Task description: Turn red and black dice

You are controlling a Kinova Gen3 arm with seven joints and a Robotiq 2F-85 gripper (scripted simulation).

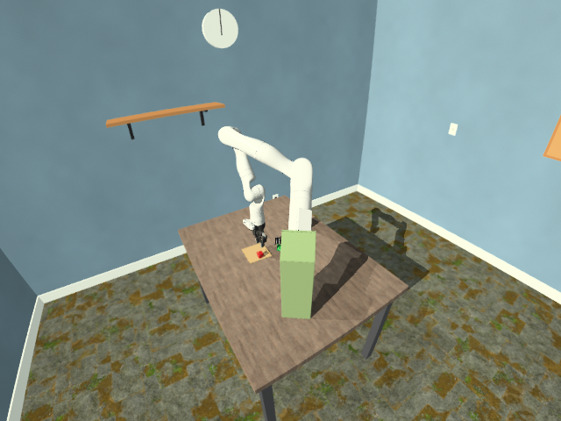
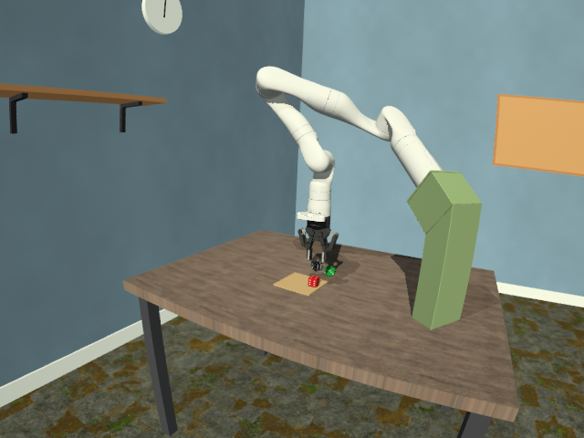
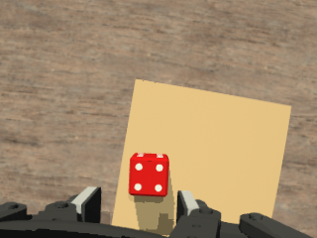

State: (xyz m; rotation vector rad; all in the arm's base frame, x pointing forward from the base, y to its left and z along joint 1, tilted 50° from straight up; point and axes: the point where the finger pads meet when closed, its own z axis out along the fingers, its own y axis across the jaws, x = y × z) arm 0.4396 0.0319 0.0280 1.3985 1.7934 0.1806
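The black die is 15 cm to the right of my hand, 9 cm below it and 6 cm ahead of it. Round my hand: tan mat: 11 cm below, 5 cm ahead, 1 cm to the left; then green die: 13 cm to the right, 9 cm below; then red die: 9 cm below.
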